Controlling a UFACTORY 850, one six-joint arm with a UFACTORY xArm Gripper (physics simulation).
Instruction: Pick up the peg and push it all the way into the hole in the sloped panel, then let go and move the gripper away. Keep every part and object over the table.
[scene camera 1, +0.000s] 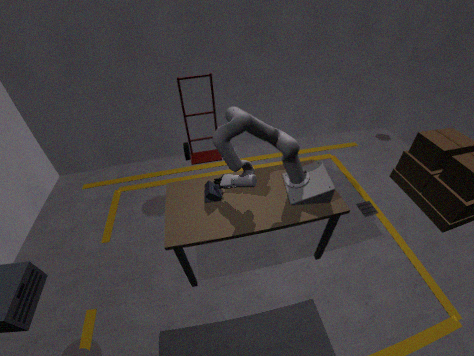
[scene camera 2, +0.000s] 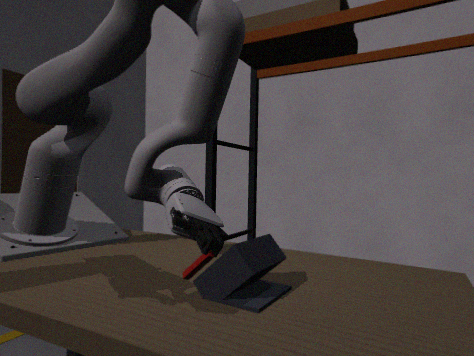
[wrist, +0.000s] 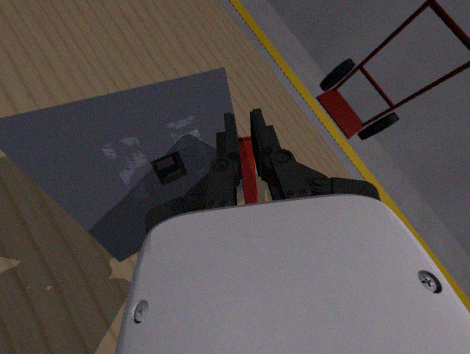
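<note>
A red peg (scene camera 2: 197, 265) (wrist: 248, 172) is held in my gripper (scene camera 2: 216, 250) (wrist: 243, 127), which is shut on it. The peg slants down from the fingertips, above the table and beside the sloped panel. The dark grey sloped panel (scene camera 1: 213, 191) (scene camera 2: 239, 266) (wrist: 135, 115) stands on the table. Its square hole (wrist: 169, 168) shows in the wrist view, left of the fingers and apart from the peg. The peg cannot be made out in scene camera 1, where the gripper (scene camera 1: 218, 183) is right at the panel's upper edge.
The wooden table (scene camera 1: 185, 227) (scene camera 2: 375, 305) carries the arm's base plate (scene camera 1: 320, 187) (scene camera 2: 107, 237) at its other end. The table's edge lies near the panel, on the side of the red hand truck (scene camera 1: 206, 157) (wrist: 341, 114). A rack (scene camera 2: 253, 150) stands behind the table.
</note>
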